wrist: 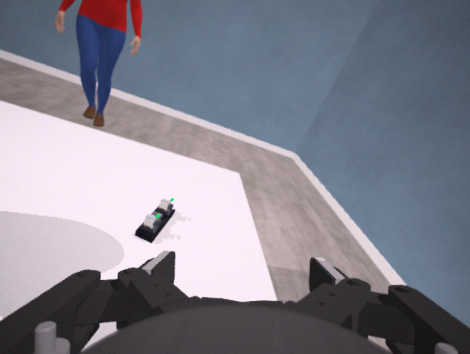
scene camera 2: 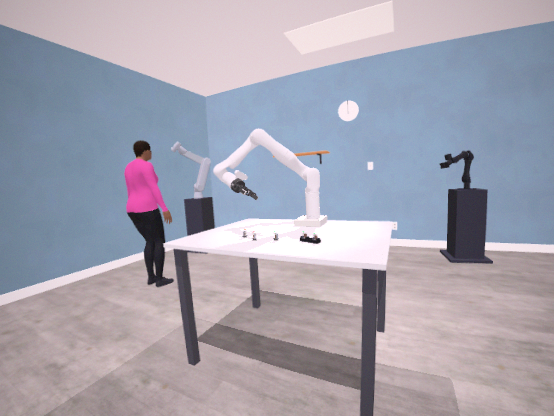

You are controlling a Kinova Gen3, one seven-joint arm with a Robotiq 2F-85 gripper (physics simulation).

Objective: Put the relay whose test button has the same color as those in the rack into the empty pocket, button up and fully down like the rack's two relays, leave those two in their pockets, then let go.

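Where they show: gripper, between the fingertips: (wrist: 241, 269) (scene camera 2: 251, 196); arm's base, origin of its link: (scene camera 2: 313, 217).
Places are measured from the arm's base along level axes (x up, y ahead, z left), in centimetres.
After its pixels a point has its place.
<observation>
A black rack (scene camera 2: 310, 240) (wrist: 144, 234) {x -3.0, y 45.5, z 2.5 cm} lies on the white table. Two relays with green test buttons stand in it, one relay (scene camera 2: 305, 235) {x -1.3, y 47.6, z 5.0 cm} (wrist: 150, 221) {x -0.5, y 46.0, z 3.4 cm} toward one end and the other relay (scene camera 2: 315, 236) {x -1.0, y 50.6, z 10.5 cm} (wrist: 165, 204) {x -0.5, y 48.8, z 9.2 cm} toward the other. Three loose relays stand on the table left of the rack in the scene view: a left one (scene camera 2: 245, 234) {x -2.3, y 43.9, z -29.3 cm}, a middle one (scene camera 2: 254, 236) {x -1.9, y 49.4, z -21.5 cm} and a right one (scene camera 2: 276, 236) {x -2.0, y 48.1, z -9.8 cm}. Their button colors are too small to tell. My gripper (scene camera 2: 256, 198) {x 18.9, y 48.5, z -22.0 cm} (wrist: 241, 269) {x 18.9, y 48.5, z -22.0 cm} is open and empty, high above the table, with its fingers wide apart.
The white table (scene camera 2: 345, 250) {x -4.3, y 60.9, z 24.9 cm} (wrist: 210, 195) {x -4.3, y 62.3, z 21.6 cm} carries the arm's base (scene camera 2: 310, 221) {x -1.0, y 9.4, z -0.1 cm} at its back. A person in pink (scene camera 2: 142, 187) stands beyond the table's left side. A person in red (wrist: 102, 30) shows in the wrist view. Two other arms stand on dark pedestals (scene camera 2: 199, 215) (scene camera 2: 467, 222).
</observation>
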